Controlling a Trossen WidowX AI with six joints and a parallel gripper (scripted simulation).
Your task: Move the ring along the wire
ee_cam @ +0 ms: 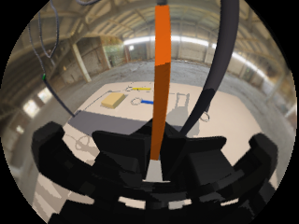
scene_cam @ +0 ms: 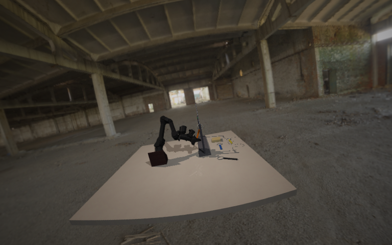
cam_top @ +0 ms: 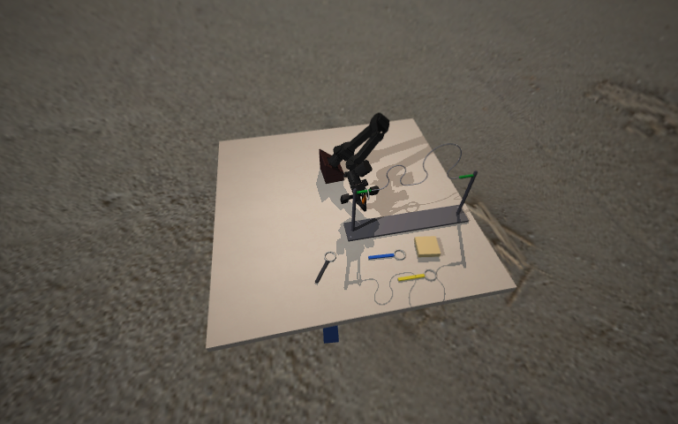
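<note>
The orange-handled ring is 9 cm above my gripper tip. From my gripper tip the other things lie so: tan block: 18 cm ahead, 26 cm to the left, 11 cm below; then black-handled ring: 17 cm ahead, 22 cm to the right, 12 cm below; then blue-handled ring: 19 cm ahead, 8 cm to the left, 12 cm below.
</note>
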